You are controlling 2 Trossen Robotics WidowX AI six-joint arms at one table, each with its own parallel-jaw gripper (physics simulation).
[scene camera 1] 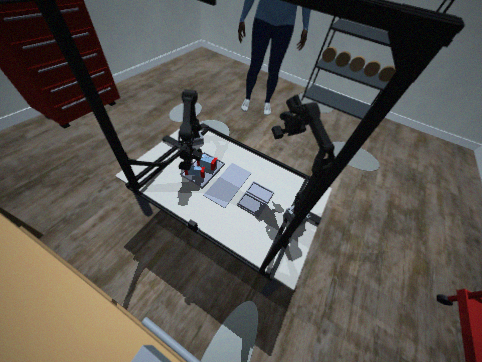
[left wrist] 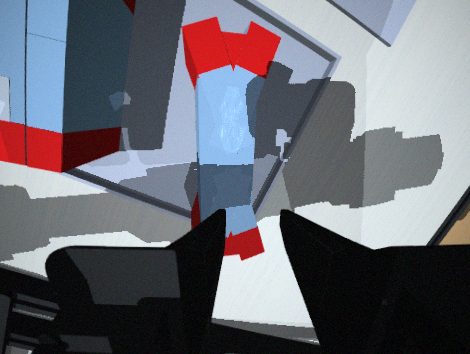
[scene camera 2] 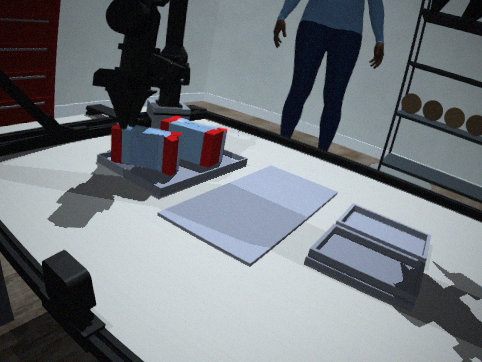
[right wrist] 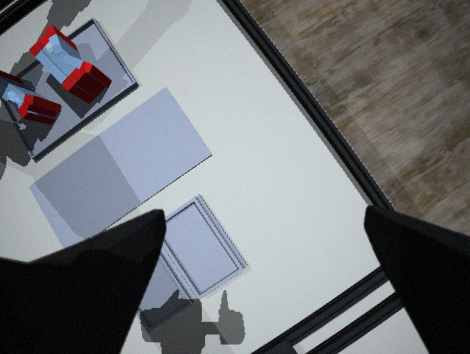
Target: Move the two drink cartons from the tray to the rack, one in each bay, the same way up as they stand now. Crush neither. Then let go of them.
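Frame: origin at the left arm's base, x up, y ahead, z left, level; metres.
Seen in the pictures: left gripper, fingertip midpoint: (left wrist: 252,216) (scene camera 2: 127,127); right gripper, fingertip midpoint: (scene camera 1: 281,136) (scene camera 2: 446,21) (right wrist: 264,218); left arm's base, link origin: (scene camera 1: 194,135) (scene camera 2: 168,104).
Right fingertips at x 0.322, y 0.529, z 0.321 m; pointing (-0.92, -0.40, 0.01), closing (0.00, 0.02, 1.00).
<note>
Offsets run from my right fingertips to a thing's top centre.
Two blue cartons with red ends stand on the grey tray @(dy -0.237, dx -0.362, dz -0.367 m) (scene camera 1: 202,186) (scene camera 2: 200,179) (right wrist: 85,123). The nearer carton @(dy -0.213, dx -0.301, dz -0.435 m) (scene camera 1: 195,173) (scene camera 2: 142,147) (left wrist: 225,125) (right wrist: 17,95) looks narrower in its blue middle; the farther carton @(dy -0.264, dx -0.303, dz -0.329 m) (scene camera 2: 192,142) (left wrist: 45,75) (right wrist: 62,60) stands beside it. My left gripper (scene camera 2: 129,126) (left wrist: 252,216) is partly open, over the nearer carton's left end in scene camera 2. In its wrist view that carton lies off-centre, towards the picture-left finger. The two-bay rack @(dy +0.110, dx -0.358, dz -0.148 m) (scene camera 2: 355,281) (right wrist: 223,231) holds no carton. My right gripper (scene camera 1: 277,131) (right wrist: 264,218) is wide open, high up, away from both cartons.
A flat grey-blue panel (scene camera 1: 227,185) (scene camera 2: 250,215) (right wrist: 150,140) lies between tray and rack. A black frame surrounds the table, with a black block (scene camera 2: 69,280) at its near edge. A person (scene camera 1: 272,45) (scene camera 2: 327,65) stands behind the table.
</note>
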